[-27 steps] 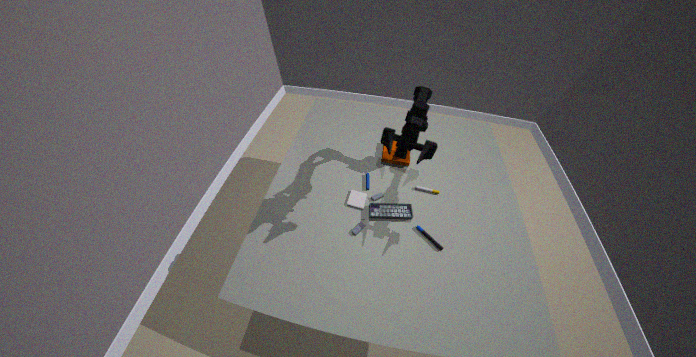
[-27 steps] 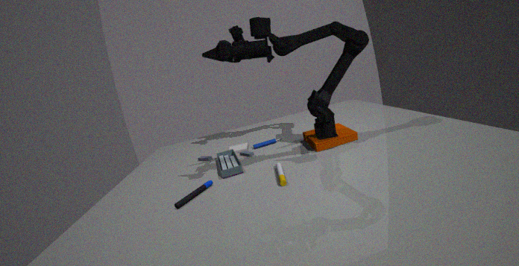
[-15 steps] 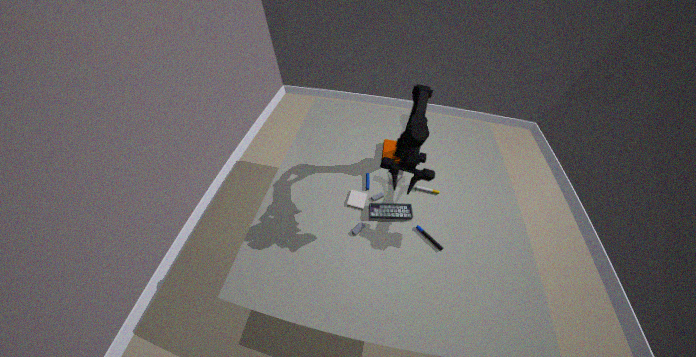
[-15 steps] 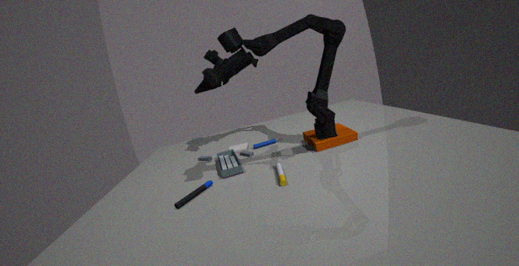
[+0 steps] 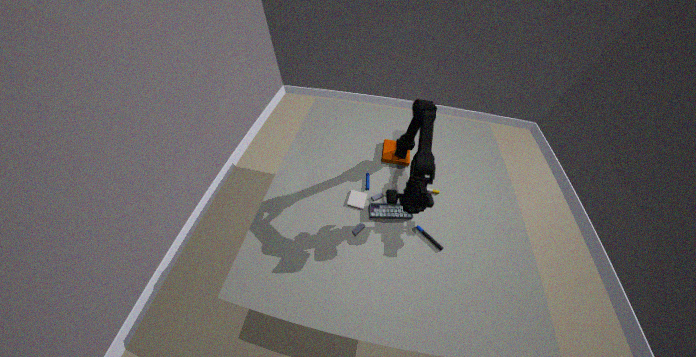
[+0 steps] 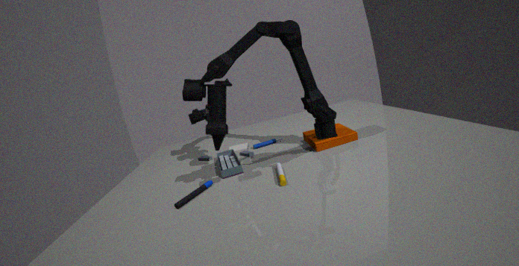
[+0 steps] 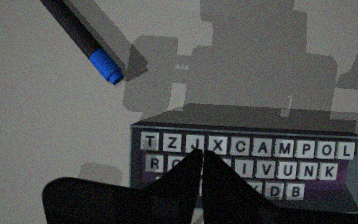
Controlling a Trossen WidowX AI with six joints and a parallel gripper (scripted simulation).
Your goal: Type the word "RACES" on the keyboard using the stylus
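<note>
Now: gripper tip 15 cm past the blue stylus, 22 cm to the left of it and 7 cm above it. Round my gripper tip: grey block: 13 cm ahead, 16 cm to the right, 7 cm below; then white-and-yellow marker: 19 cm behind, 11 cm to the left, 7 cm below; then white pad: 1 cm behind, 22 cm to the right, 7 cm below.
</note>
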